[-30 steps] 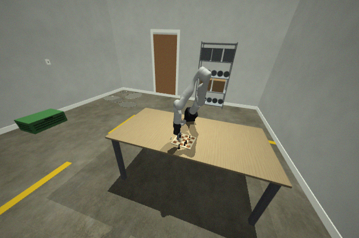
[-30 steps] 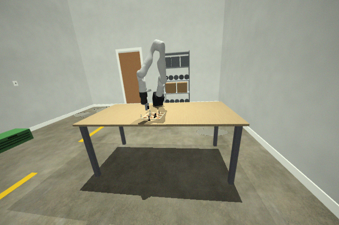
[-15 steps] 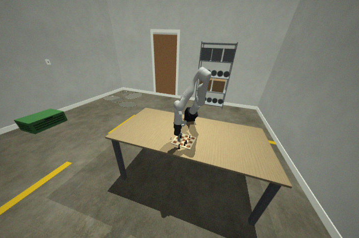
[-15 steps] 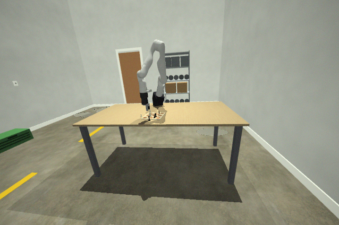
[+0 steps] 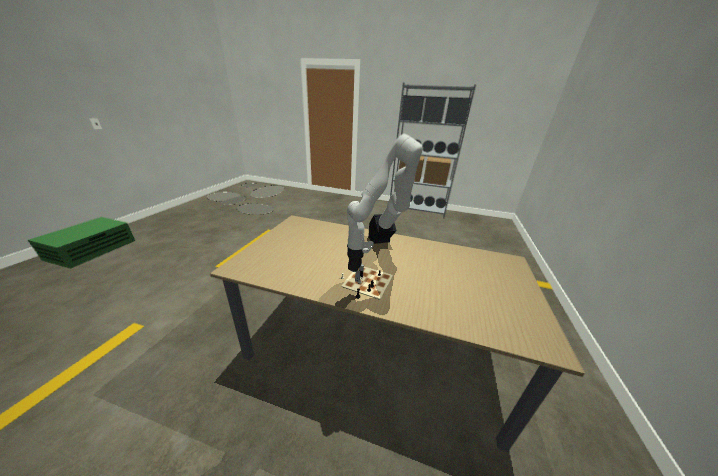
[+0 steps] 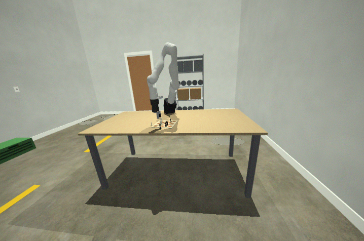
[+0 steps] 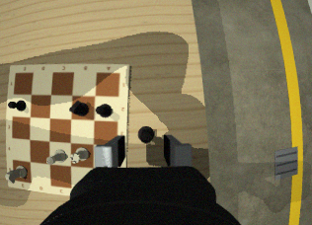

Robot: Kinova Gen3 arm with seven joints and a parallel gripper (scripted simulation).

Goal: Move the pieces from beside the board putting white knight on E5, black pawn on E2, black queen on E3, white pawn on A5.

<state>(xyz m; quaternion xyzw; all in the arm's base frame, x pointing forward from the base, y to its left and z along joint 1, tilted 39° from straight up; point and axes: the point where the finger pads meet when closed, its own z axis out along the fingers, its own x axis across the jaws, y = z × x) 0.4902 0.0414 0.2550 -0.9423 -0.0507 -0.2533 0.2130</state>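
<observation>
My hand is 10 cm above the black queen. The rest, counted from my hand: black pawn (22 cm behind, 11 cm below); then chessboard (14 cm behind, 13 cm below, 3 cm to the right); then white pawn (16 cm to the right, 12 cm below, 7 cm behind).
</observation>
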